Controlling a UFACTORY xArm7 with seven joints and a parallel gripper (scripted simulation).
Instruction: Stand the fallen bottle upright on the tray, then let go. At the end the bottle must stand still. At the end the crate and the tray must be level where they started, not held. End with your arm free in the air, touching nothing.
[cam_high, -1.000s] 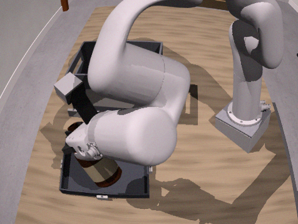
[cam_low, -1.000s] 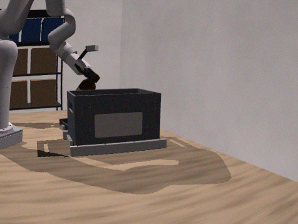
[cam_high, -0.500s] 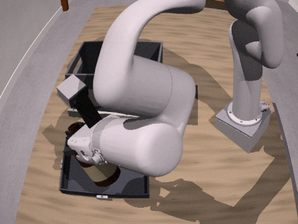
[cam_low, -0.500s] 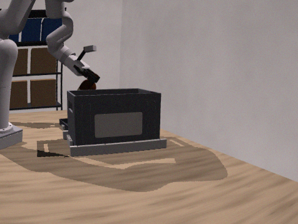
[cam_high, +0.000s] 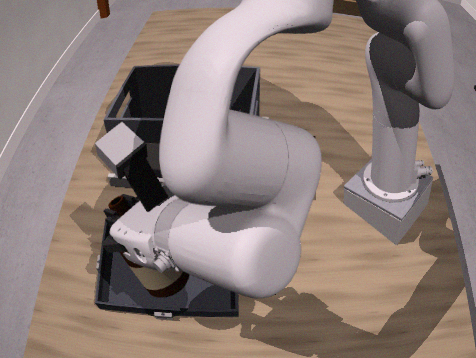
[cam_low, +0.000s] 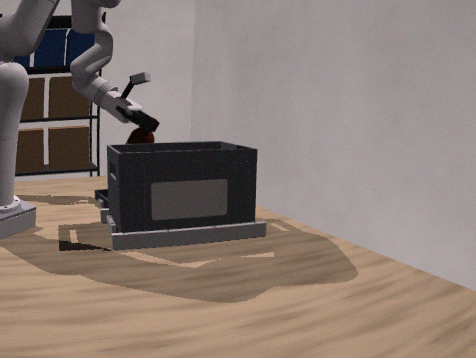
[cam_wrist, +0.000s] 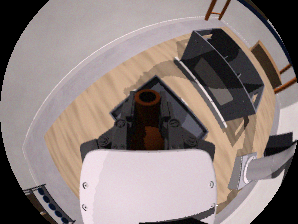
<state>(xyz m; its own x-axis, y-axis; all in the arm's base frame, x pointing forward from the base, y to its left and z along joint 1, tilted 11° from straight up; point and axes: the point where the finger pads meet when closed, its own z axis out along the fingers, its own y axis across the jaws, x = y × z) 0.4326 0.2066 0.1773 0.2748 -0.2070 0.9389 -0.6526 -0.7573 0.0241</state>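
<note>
My hand is 50 mm above the brown bottle, 20 mm to the right of it and 20 mm past it. Round my hand: dark crate (310 mm to the right, 120 mm below, 50 mm behind); then tray (200 mm below, 30 mm to the right, 20 mm behind).
</note>
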